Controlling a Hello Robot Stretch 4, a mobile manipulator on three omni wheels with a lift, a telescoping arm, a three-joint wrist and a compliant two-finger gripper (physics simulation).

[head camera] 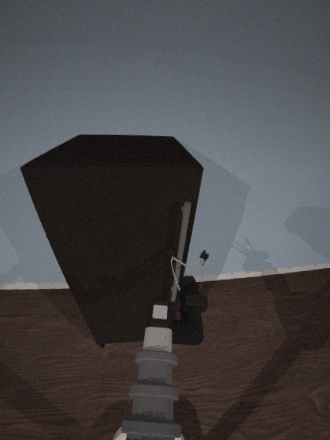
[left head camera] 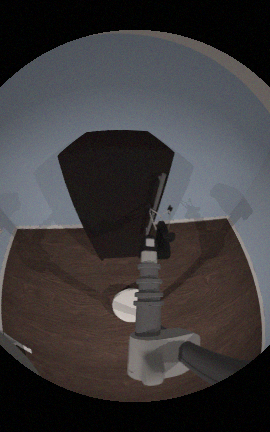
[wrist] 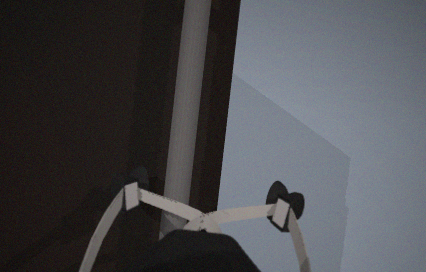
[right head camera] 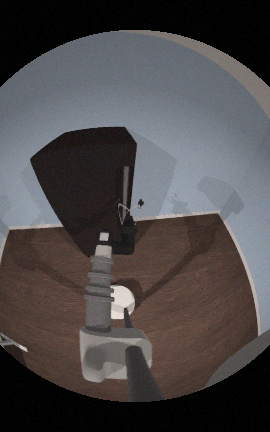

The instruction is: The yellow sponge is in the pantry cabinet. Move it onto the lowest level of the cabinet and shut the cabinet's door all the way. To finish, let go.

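Where they show: gripper, fingertip midpoint: (head camera: 186, 250) (left head camera: 158, 204) (wrist: 207, 189) (right head camera: 129, 198); robot's base, link origin: (left head camera: 130, 304) (right head camera: 116, 300).
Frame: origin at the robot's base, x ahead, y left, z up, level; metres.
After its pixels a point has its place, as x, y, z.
Note:
The dark pantry cabinet (head camera: 110, 215) {0.573, 0.189, 1.205} (left head camera: 112, 185) {0.575, 0.179, 1.175} (right head camera: 80, 180) {0.575, 0.173, 1.188} (wrist: 65, 100) {0.595, 0.056, 1.116} stands against the wall. Its front door looks shut. A long grey upright handle (head camera: 185, 225) {0.564, -0.062, 1.194} (left head camera: 159, 189) {0.565, -0.058, 1.184} (right head camera: 126, 185) {0.565, -0.068, 1.170} (wrist: 187, 100) {0.564, -0.062, 1.126} runs along the door's right side. My gripper (head camera: 187, 255) {0.601, -0.087, 1.047} (left head camera: 160, 210) (right head camera: 130, 203) {0.601, -0.087, 1.047} (wrist: 207, 189) {0.601, -0.087, 1.047} is open at the lower part of the handle. In the wrist view one fingertip is left of the handle and the other is right of it, past the cabinet's edge. Whether either touches the cabinet is unclear. The yellow sponge and the cabinet's inside do not show.
The blue-grey wall (head camera: 280, 150) {1.333, -0.742, 1.334} (wrist: 360, 75) {1.309, -0.603, 1.372} is behind and right of the cabinet, with shadows on it. A white round object (left head camera: 124, 305) {-0.009, 0.068, 0.187} (right head camera: 121, 300) {0.020, -0.061, 0.187} is low on the brown wood floor (head camera: 250, 365) {0.505, -0.721, -0.028}, near my extended arm (head camera: 155, 380) {0.166, -0.001, 1.156} (left head camera: 149, 315) {0.040, 0.000, 1.164} (right head camera: 98, 315) {0.025, -0.007, 1.164}.

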